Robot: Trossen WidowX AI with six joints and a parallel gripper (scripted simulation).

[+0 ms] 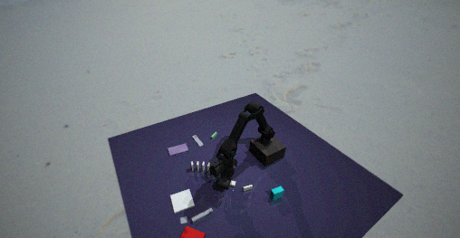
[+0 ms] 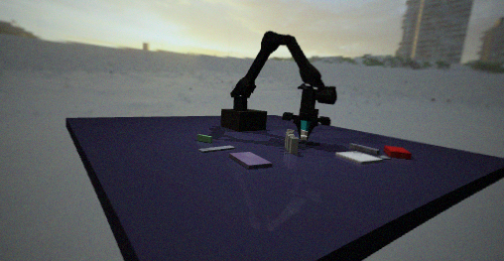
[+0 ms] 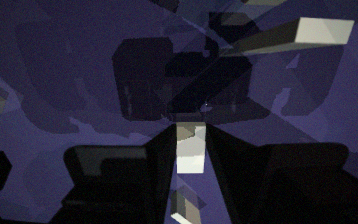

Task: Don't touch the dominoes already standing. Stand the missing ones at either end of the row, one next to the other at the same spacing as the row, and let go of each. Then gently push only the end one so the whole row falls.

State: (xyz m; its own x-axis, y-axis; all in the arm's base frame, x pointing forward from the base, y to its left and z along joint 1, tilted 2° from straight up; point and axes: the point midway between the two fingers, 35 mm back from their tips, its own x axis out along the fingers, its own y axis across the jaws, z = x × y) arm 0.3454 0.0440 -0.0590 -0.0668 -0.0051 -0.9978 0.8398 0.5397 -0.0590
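The grey bar lies 21 cm ahead of my gripper tip and 7 cm to the left of it. From my gripper tip the other things lie so: cube: 23 cm to the left, 15 cm behind, 2 cm above; grey square: 30 cm ahead, 3 cm to the left, 1 cm below; white plate: 25 cm ahead, 6 cm to the right.
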